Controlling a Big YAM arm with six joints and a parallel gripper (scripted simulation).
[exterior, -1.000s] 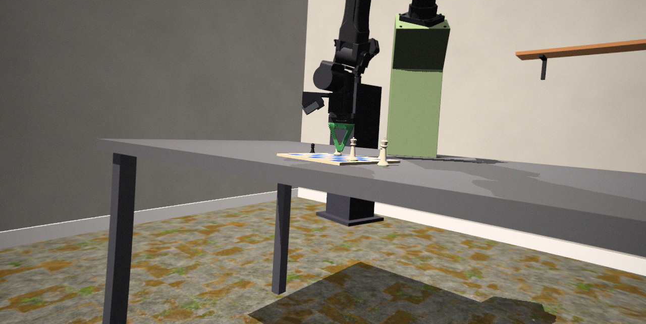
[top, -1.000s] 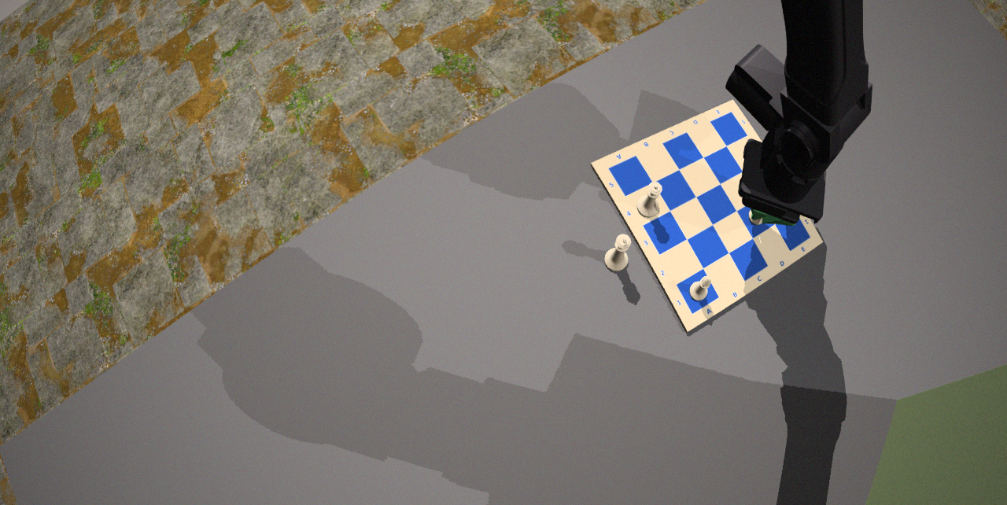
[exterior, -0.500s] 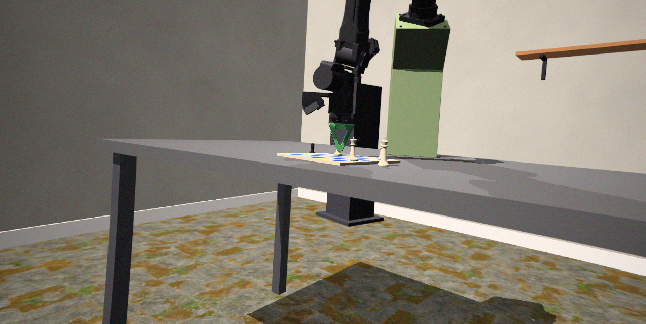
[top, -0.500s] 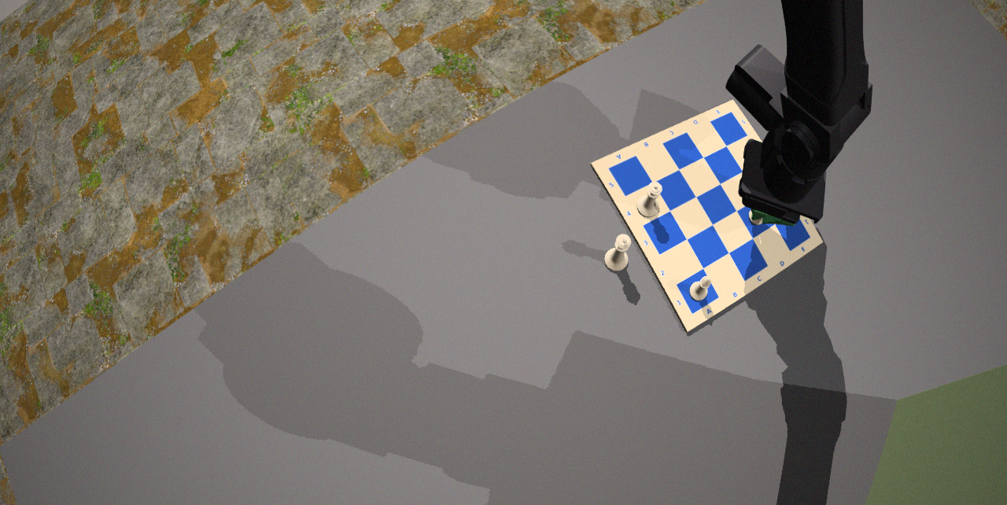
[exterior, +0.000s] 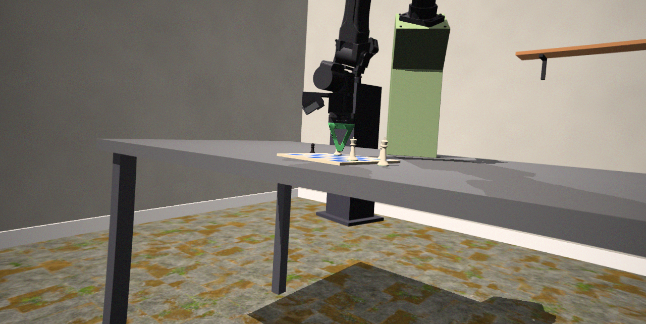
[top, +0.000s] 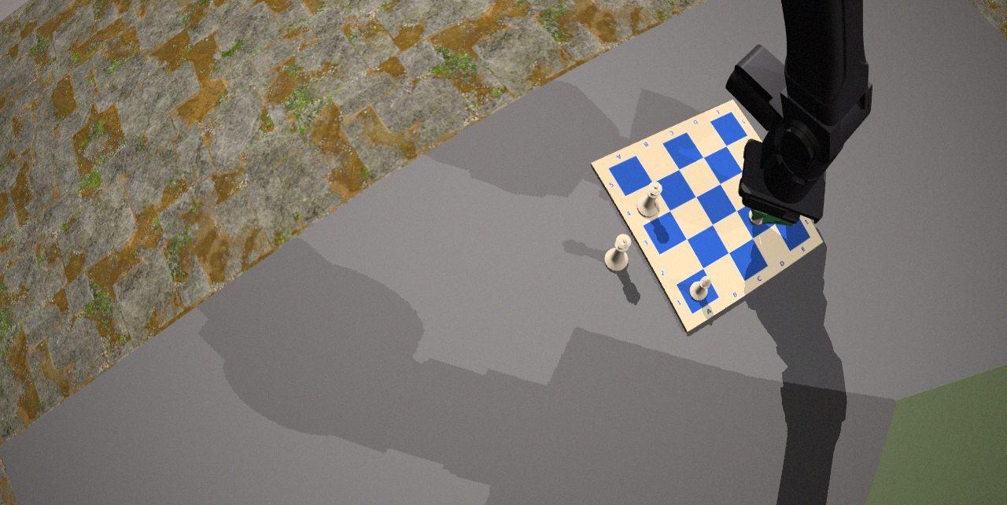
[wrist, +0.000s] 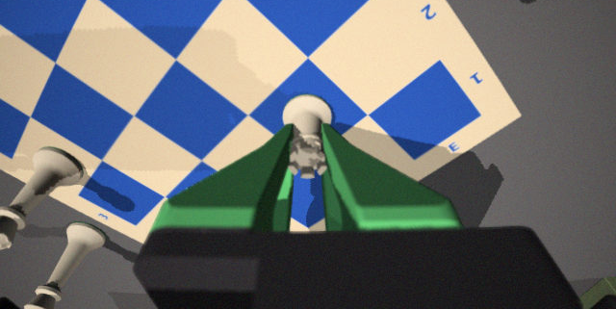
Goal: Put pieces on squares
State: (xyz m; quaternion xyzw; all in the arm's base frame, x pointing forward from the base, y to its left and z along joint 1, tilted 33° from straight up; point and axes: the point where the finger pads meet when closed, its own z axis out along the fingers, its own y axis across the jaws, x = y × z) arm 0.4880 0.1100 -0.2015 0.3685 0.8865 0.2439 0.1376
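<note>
The board lies 4 cm ahead of my hand, 4 cm to the left of it and 2 cm below it. From my hand the other things lie so: white pawn 4 cm behind, 11 cm to the left; white king 3 cm ahead, 18 cm to the left, 1 cm above; black pawn 1 cm ahead, 10 cm to the right, 1 cm below.
</note>
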